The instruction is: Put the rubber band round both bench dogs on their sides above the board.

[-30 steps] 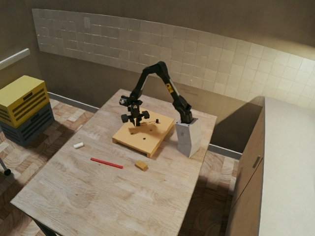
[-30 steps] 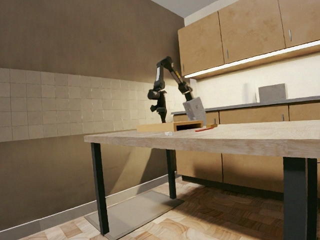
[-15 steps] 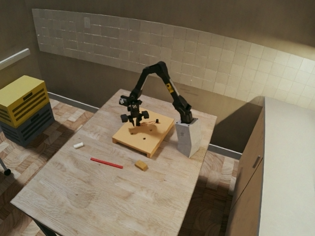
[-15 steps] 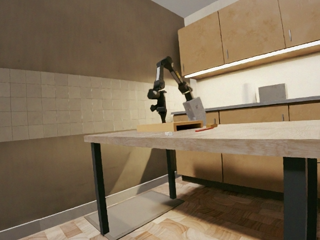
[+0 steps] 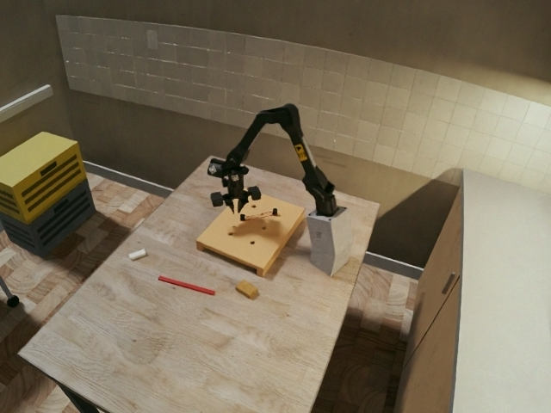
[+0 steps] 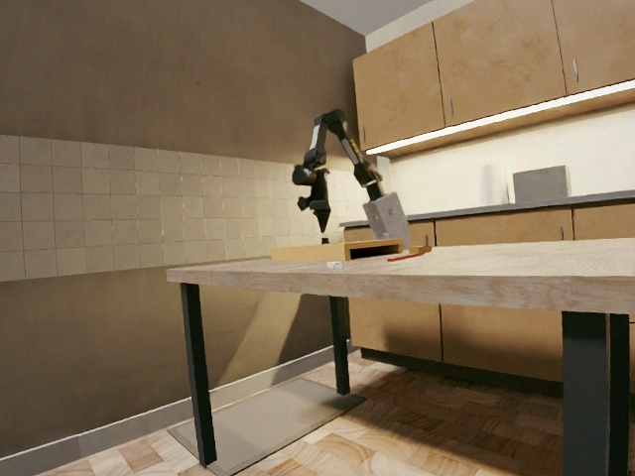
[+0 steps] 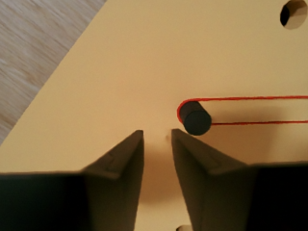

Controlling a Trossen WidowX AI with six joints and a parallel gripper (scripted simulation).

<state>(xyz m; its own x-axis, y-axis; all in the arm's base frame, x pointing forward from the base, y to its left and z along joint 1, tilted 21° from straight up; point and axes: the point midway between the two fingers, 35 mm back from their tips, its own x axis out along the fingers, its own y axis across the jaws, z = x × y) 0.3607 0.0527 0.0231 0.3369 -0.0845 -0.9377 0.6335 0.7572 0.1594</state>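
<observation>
Right now the board is 7 cm behind my hand, 2 cm to the right of it and 10 cm below it. The rest, counted from my hand: red stick (1 cm behind, 34 cm to the left, 12 cm below); then white cylinder (24 cm ahead, 33 cm to the left, 12 cm below); then tan block (20 cm behind, 25 cm to the left, 11 cm below).
</observation>
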